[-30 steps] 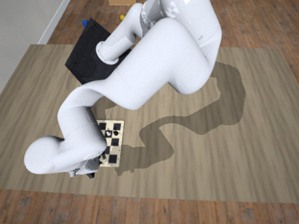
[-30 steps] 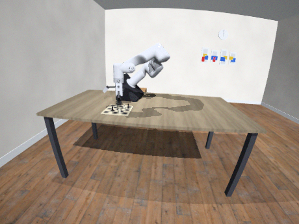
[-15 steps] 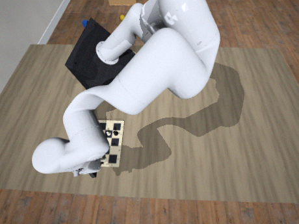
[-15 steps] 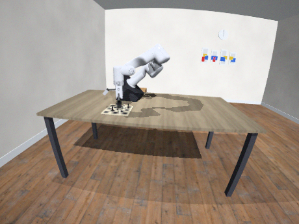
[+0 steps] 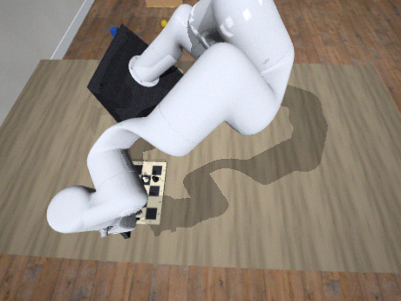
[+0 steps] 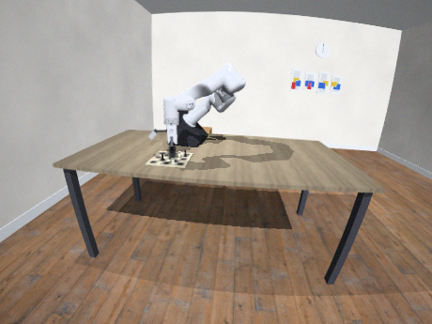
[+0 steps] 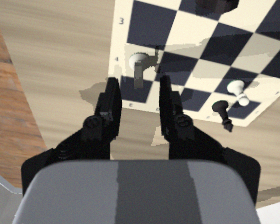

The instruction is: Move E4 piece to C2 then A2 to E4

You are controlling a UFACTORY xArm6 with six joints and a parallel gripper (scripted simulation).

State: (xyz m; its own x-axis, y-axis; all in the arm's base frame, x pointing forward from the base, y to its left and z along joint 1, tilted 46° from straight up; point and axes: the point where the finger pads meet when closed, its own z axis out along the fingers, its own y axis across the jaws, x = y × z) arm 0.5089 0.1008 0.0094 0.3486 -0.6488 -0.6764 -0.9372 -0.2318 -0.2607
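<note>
My gripper is now 30 mm past the black piece, 80 mm to the left of it and 50 mm above it. From my hand the other things lie so: black pawn (120 mm behind, 30 mm to the left, 40 mm below); then chessboard (70 mm behind, 40 mm to the right, 70 mm below).
</note>
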